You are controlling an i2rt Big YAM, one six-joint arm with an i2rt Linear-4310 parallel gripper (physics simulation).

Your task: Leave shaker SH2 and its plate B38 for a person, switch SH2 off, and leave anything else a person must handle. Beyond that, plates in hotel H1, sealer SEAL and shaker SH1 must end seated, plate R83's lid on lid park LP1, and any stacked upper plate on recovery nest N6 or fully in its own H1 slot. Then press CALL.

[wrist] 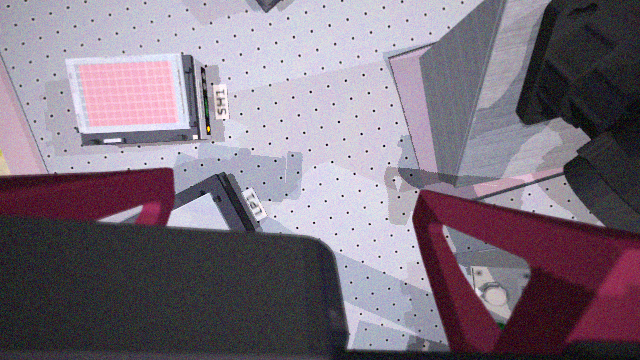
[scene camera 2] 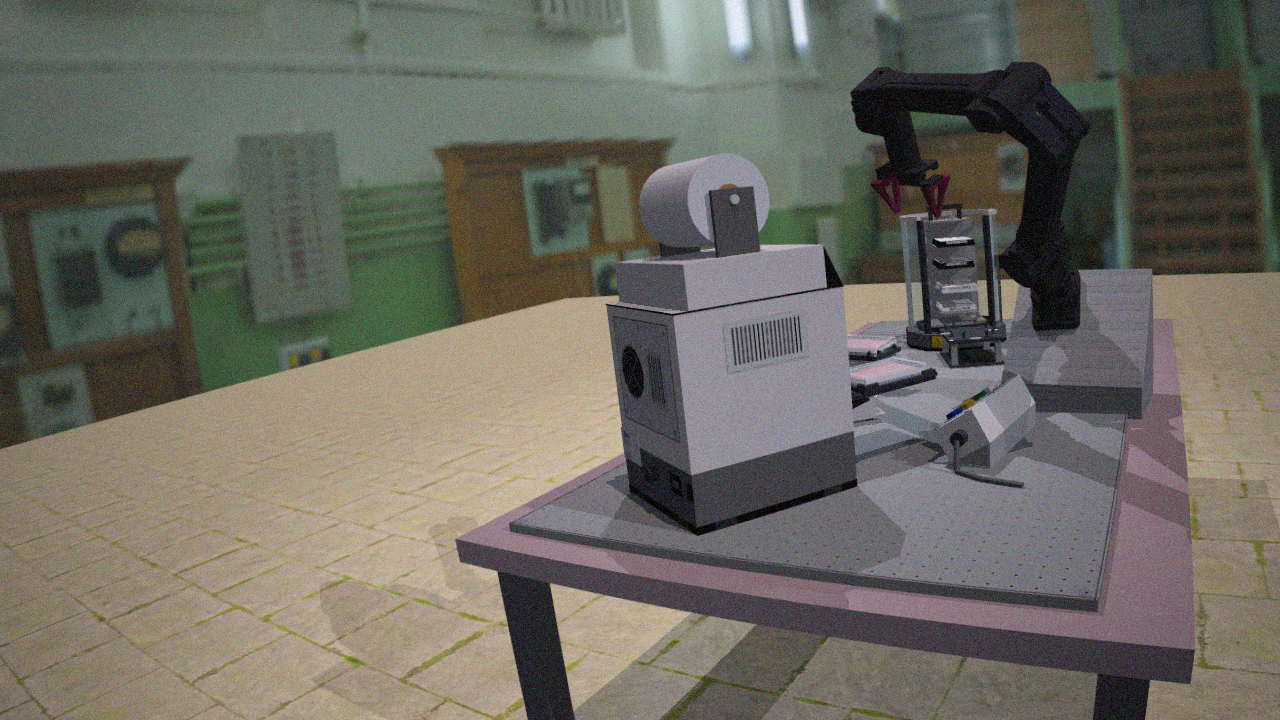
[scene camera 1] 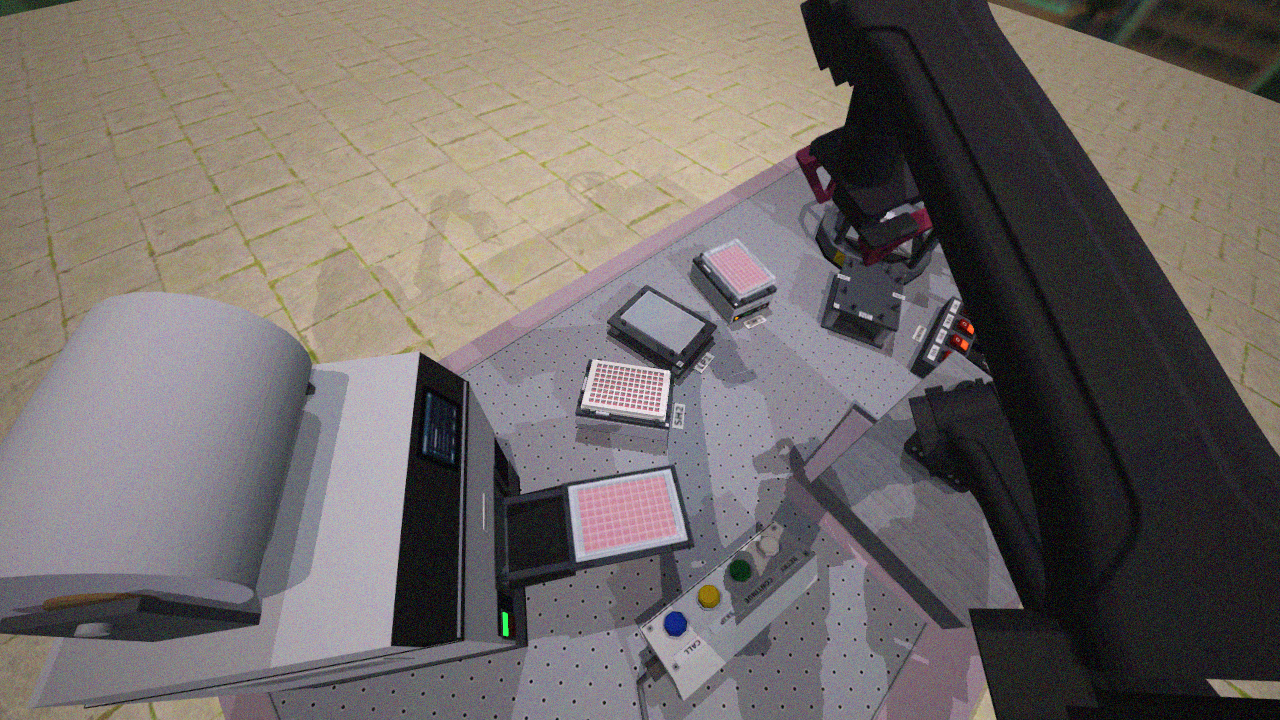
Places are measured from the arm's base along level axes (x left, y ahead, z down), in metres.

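Pixels of known places: gripper, fingertip midpoint: [wrist: 300,194] [scene camera 2: 917,214] [scene camera 1: 846,231]; arm's base, link origin: [wrist: 579,52] [scene camera 2: 1057,302].
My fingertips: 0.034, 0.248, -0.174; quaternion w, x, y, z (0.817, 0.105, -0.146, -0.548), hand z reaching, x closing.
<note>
Ahead of a thing's pixels: the offset from my fingertips to its middle, as dx, dy, dz. "*": to the spot under its first point.
My gripper [scene camera 1: 845,228] [scene camera 2: 914,213] [wrist: 300,194] is open and empty, near the top of hotel H1 {* -0.390, +0.138, +0.310} [scene camera 2: 921,338] in scene view 2. The arm partly hides H1 in scene view 1. Several plates show in H1 in scene view 2. Plate B38 {+0.209, +0.121, +0.277} [scene camera 1: 626,386], white with pink wells, sits on shaker SH2 {* +0.245, +0.086, +0.323} [scene camera 1: 623,431]. A pink plate {-0.131, +0.190, +0.272} [scene camera 1: 737,265] [wrist: 127,95] lies on shaker SH1 {* -0.065, +0.151, +0.286} [scene camera 1: 729,300] [wrist: 196,100]. A clear grey lid {+0.060, +0.197, +0.297} [scene camera 1: 666,324] [wrist: 200,214] lies on lid park LP1 {+0.060, +0.197, +0.315} [scene camera 1: 626,333] [wrist: 232,205]. Another pink plate {+0.342, -0.032, +0.219} [scene camera 1: 626,514] lies on the extended tray of sealer SEAL [scene camera 1: 340,501] [scene camera 2: 760,376]. The blue CALL button {* +0.373, -0.154, +0.268} [scene camera 1: 674,624] is on the button box.
A dark nest block {-0.301, -0.008, +0.301} [scene camera 1: 866,295] stands in front of H1. A switch box {-0.364, -0.216, +0.312} [scene camera 1: 939,338] with orange-lit rockers stands beside it, partly behind the arm. The grey arm pedestal [scene camera 1: 921,501] [scene camera 2: 1078,358] borders the board. The button box {+0.299, -0.186, +0.297} [scene camera 1: 733,617] [scene camera 2: 993,429] stands near the sealer tray.
</note>
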